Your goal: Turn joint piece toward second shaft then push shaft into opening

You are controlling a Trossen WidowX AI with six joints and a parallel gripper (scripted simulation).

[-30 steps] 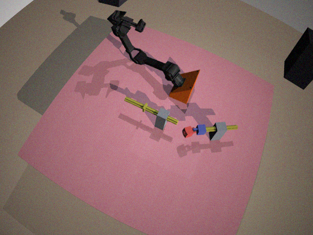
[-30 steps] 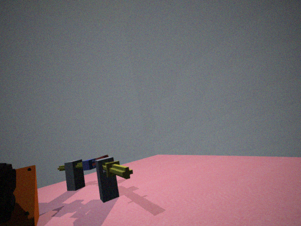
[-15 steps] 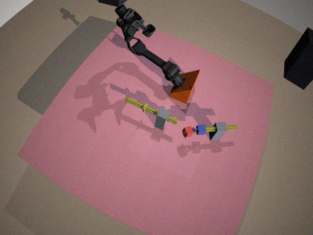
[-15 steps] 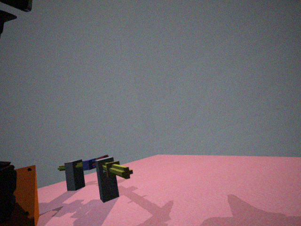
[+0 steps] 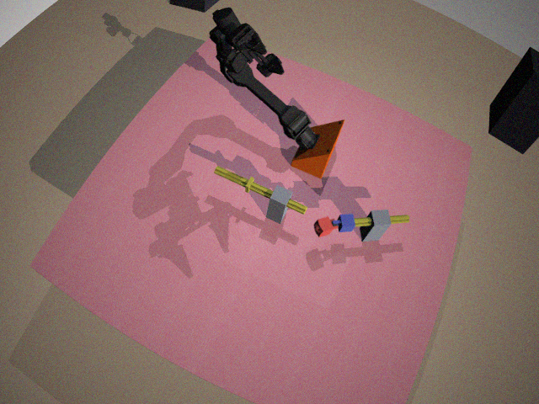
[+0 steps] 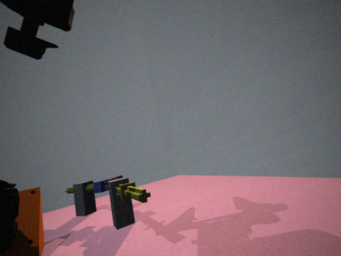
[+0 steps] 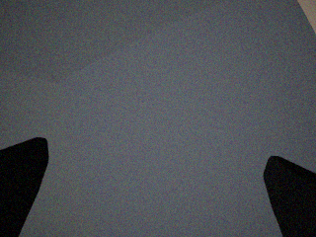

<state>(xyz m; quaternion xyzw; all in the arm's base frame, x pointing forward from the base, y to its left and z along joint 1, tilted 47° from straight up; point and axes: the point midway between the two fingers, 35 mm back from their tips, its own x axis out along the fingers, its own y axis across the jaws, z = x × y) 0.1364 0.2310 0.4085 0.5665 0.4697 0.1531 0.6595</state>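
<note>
The red square joint piece lies 120 mm ahead of my gripper tip, 270 mm to the left of it and 410 mm below it.
</note>
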